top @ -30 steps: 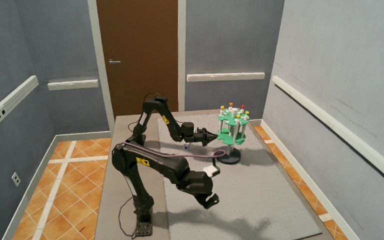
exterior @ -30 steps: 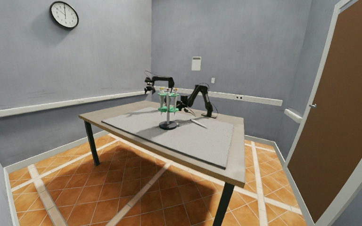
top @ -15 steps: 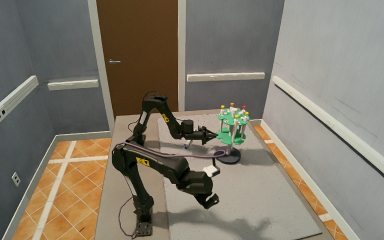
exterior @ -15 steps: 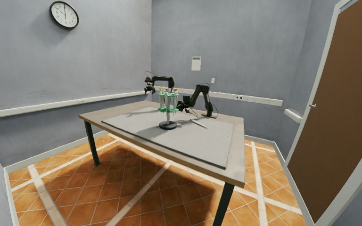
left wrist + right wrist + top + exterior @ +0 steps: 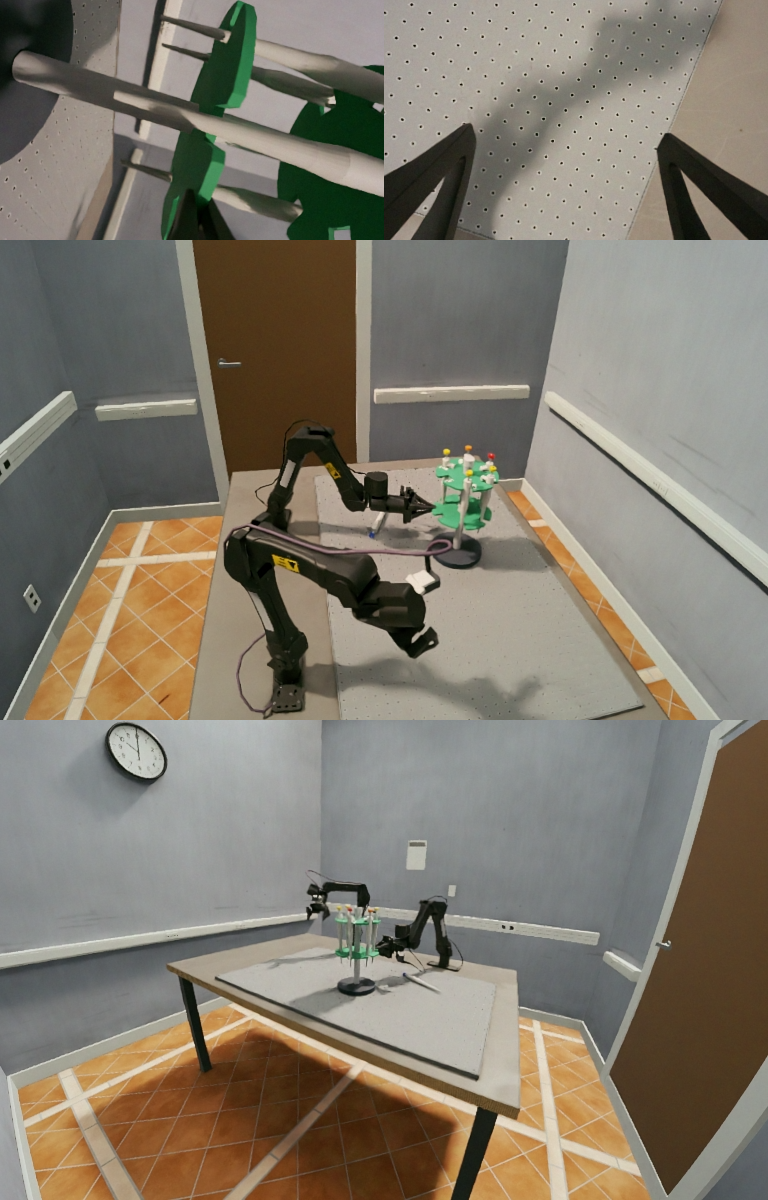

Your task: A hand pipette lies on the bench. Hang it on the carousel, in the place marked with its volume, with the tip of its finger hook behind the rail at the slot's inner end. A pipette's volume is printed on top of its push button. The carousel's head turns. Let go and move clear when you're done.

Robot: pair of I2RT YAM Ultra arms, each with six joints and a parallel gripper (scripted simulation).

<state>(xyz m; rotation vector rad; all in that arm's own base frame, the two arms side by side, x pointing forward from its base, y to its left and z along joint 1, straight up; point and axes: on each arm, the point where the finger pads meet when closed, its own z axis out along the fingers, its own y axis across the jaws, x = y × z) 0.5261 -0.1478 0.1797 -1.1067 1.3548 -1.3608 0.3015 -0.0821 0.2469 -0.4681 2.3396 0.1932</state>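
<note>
Right now the pipette is 13 cm behind my left hand, 20 cm to the left of it and 16 cm below it.
</note>
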